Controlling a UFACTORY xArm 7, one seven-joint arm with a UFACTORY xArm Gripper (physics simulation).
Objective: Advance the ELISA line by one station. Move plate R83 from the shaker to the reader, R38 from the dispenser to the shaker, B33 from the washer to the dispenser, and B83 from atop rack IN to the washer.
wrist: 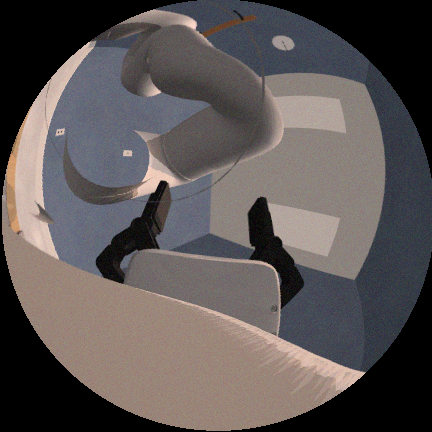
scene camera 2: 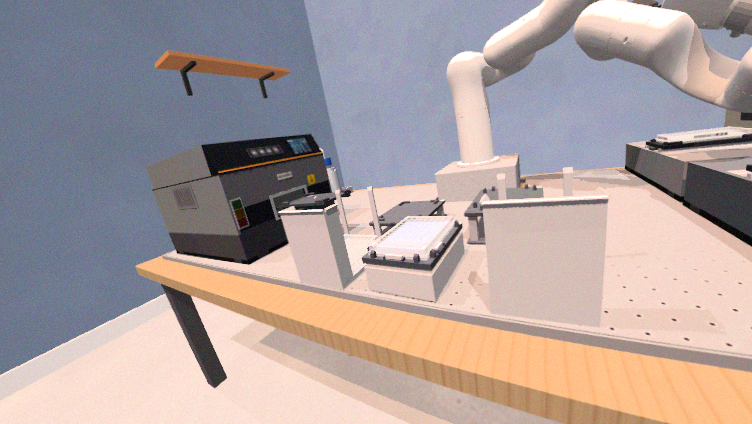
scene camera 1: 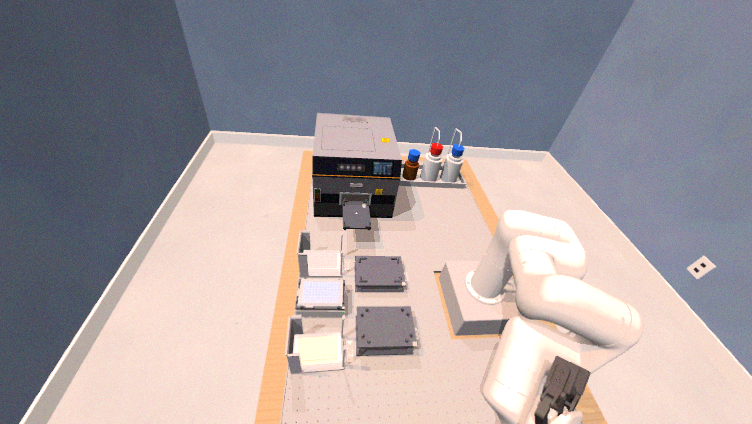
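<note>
My gripper is open and empty, turned up toward the wall and ceiling, away from the plates; its dark body shows at the lower right in scene camera 1. The grey reader has its dark tray out and bare. A clear-white plate sits on a low stand. A white plate and a cream plate lie in open-sided holders on either side of it. Another white plate rests on a dark nest atop a grey device at the right. Plate labels are unreadable.
Two dark platforms with corner guides or pins stand beside the holders, bare on top. An amber bottle and two white bottles stand beside the reader. The arm's base block is right of the platforms.
</note>
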